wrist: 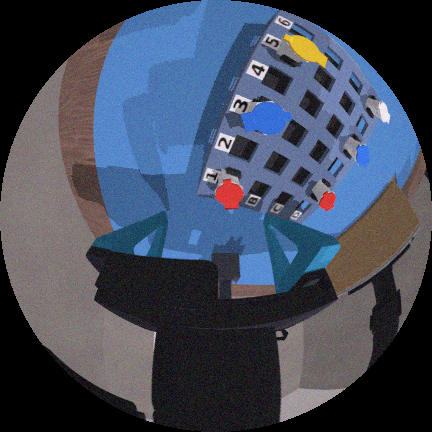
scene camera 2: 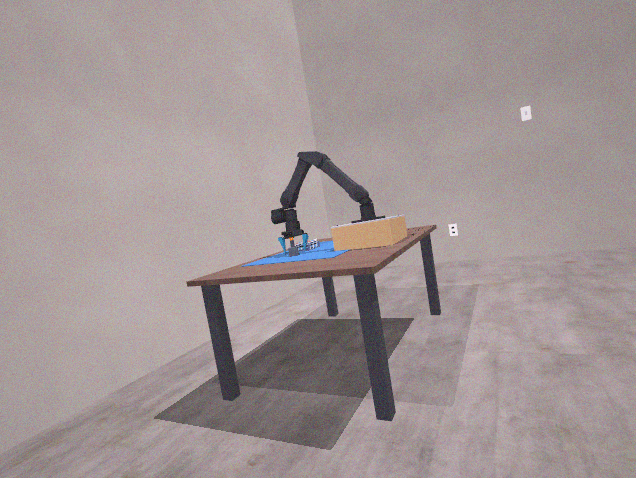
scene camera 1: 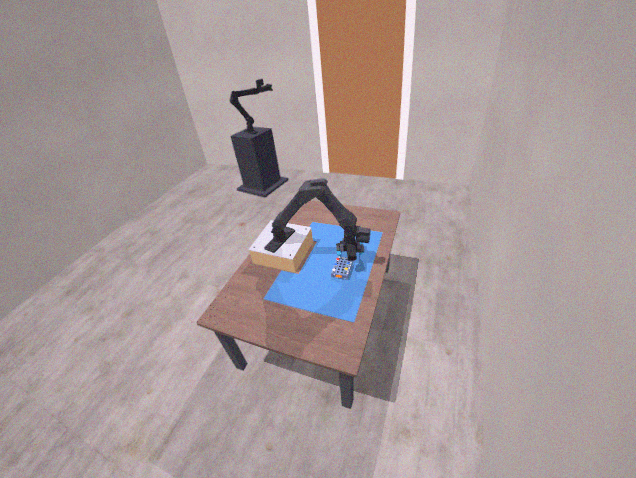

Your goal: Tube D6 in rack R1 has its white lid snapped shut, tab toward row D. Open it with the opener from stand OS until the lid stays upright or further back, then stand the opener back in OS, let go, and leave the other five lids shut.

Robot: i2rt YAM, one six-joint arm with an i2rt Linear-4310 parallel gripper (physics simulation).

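Frame: origin at the arm's base, x right, y down, z ahead, level; millimetres.
Seen in the pictures: gripper, fingertip midpoint: [wrist: 215, 215]; arm's base, origin of the base link: [wrist: 380, 269] [scene camera 2: 368, 220] [scene camera 1: 280, 239].
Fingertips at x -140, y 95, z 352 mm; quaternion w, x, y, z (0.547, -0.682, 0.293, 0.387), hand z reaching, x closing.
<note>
Offsets run from my fingertips to a thing's top centre. Level surfaces: height alone.
My gripper [scene camera 2: 294, 250] [wrist: 215, 215] is open, its teal fingers spread on either side of the grey stand OS @(dx -81, dy -34, dz -67 mm) [scene camera 2: 293, 251] [wrist: 226, 266]. The opener @(dx -81, dy -79, dz -67 mm) [scene camera 2: 292, 240] [wrist: 225, 290] stands upright in OS between the fingers, its orange top showing in scene camera 2; the gripper body hides its top in the wrist view. Rack R1 @(dx +109, dy -36, dz +8 mm) [scene camera 1: 341, 267] [wrist: 311, 118] is beside them. The white lid of tube D6 [wrist: 384, 111] is at the rack's far right edge; it looks seated, but the angle is too oblique to be certain. Red, blue and yellow lids sit on the other tubes.
The rack and stand are on a blue mat @(dy +6 mm) [scene camera 1: 308, 292] [scene camera 2: 267, 261] on the brown table @(dy +9 mm) [scene camera 1: 241, 303] [scene camera 2: 329, 264]. A wooden box [scene camera 1: 280, 261] [scene camera 2: 367, 234] [wrist: 375, 237] with a white top carries the arm's base. A second arm stands on a dark pedestal [scene camera 1: 257, 159] behind.
</note>
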